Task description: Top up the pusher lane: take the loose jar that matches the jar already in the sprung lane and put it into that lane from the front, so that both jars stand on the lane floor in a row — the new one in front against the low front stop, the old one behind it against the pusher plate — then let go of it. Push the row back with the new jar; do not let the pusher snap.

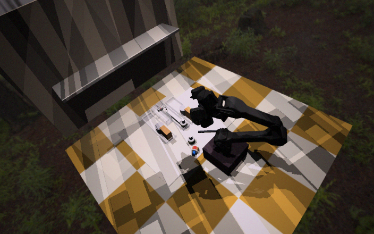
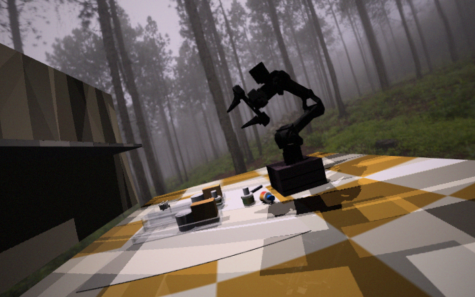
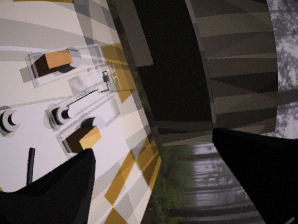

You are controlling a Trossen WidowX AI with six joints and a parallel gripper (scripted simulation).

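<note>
Right now the black rod is 31 cm below my gripper tip, 9 cm to the right of it and 1 cm behind it. From my gripper tip the other things lie so: clear lane rack (30 cm below, 30 cm ahead, 1 cm to the right).
</note>
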